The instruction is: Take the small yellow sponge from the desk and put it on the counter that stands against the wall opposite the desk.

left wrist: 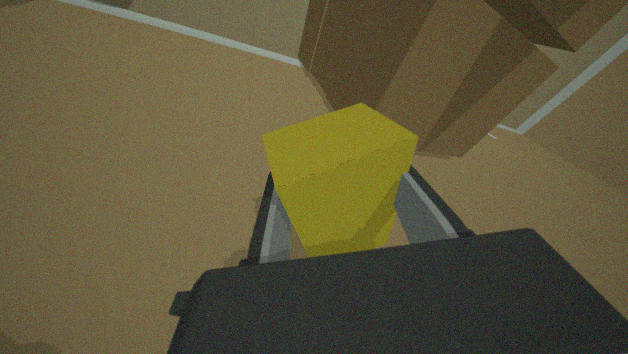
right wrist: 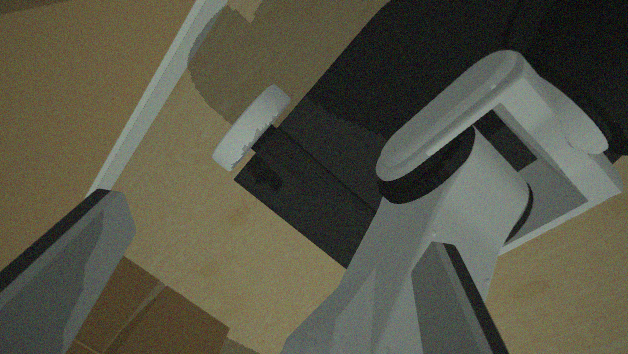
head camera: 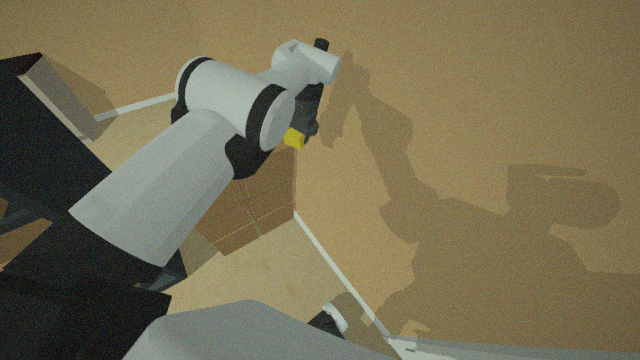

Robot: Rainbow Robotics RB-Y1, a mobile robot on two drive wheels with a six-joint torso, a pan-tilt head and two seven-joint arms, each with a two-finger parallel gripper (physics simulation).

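Places are measured from the robot's base along level axes (x left, y ahead, z down), in centimetres.
Where they show: left gripper, fingertip midpoint: [left wrist: 334, 171] [head camera: 296, 137]; right gripper, fingertip midpoint: [right wrist: 280, 235]; robot's base at its link origin: [right wrist: 346, 185].
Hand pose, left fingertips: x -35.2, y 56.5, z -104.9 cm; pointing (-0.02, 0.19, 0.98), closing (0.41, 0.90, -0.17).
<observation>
Each offset is from my left fingertips to the top centre of the thing. "pt": to the spot under its first point.
The small yellow sponge @(dx -1.7, dy +0.6, dz -3.9 cm) [head camera: 294, 138] [left wrist: 335, 160] is held between the fingers of my left gripper [head camera: 303, 134] [left wrist: 334, 171], which is shut on it. The sponge is up in the air, beyond the forearm in the head camera, and sticks out past the fingertips in the left wrist view. My right gripper [right wrist: 280, 235] is open, its fingers wide apart with no object between them. The desk and the counter cannot be made out in these views.
Brown cartons [head camera: 265, 185] [left wrist: 370, 55] [right wrist: 170, 320] stand by the wall, below the sponge. A dark shelf unit [head camera: 40, 135] is at the left of the head camera. A white skirting board @(pt dx -13.2, dy -36.8, dz +94.5 cm) [head camera: 340, 270] [right wrist: 145, 105] runs near my base's wheel [head camera: 335, 316] [right wrist: 252, 127].
</observation>
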